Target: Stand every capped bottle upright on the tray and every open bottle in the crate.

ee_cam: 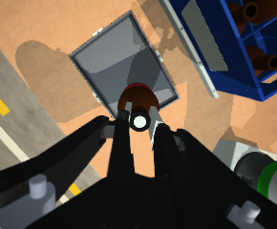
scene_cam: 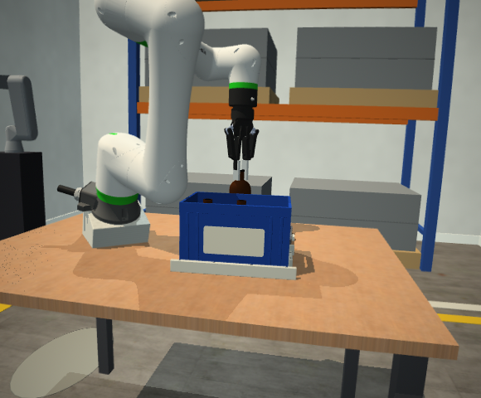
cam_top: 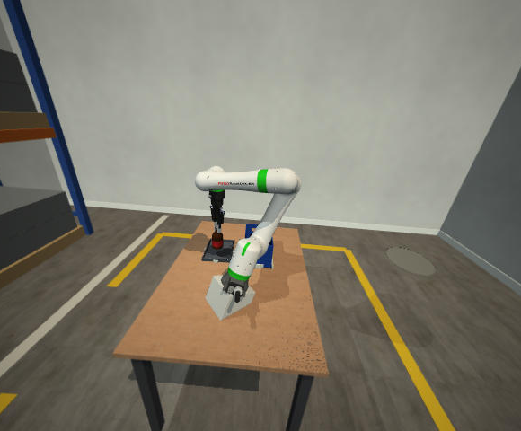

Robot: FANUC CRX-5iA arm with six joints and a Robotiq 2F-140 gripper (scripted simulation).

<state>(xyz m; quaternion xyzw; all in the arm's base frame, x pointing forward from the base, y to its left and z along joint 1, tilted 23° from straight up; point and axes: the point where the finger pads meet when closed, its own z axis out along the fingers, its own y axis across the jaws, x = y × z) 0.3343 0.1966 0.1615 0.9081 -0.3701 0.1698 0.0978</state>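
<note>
The brown capped bottle is 7 cm below my hand. From my hand the other things lie so: blue crate: 28 cm to the right, 14 cm below, 2 cm ahead; dark tray: 21 cm below, 5 cm ahead; open bottle: 23 cm to the right, 14 cm below, 2 cm ahead.
</note>
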